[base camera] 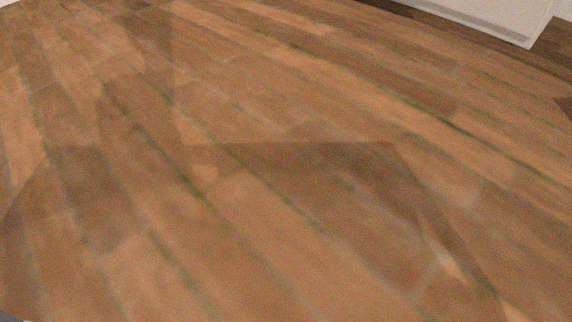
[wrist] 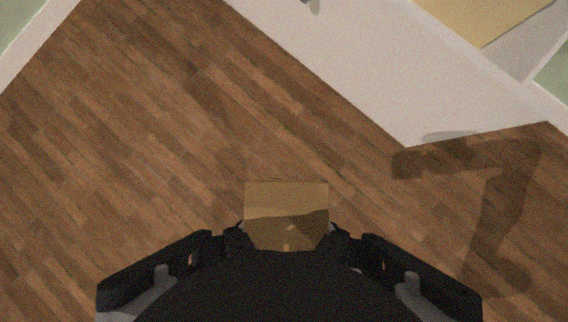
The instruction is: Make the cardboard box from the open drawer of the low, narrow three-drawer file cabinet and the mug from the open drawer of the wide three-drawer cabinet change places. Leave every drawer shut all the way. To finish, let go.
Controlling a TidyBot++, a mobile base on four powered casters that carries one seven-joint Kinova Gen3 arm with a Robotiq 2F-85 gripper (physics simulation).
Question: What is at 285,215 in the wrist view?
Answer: A brown cardboard box.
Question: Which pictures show my gripper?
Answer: The wrist view only.
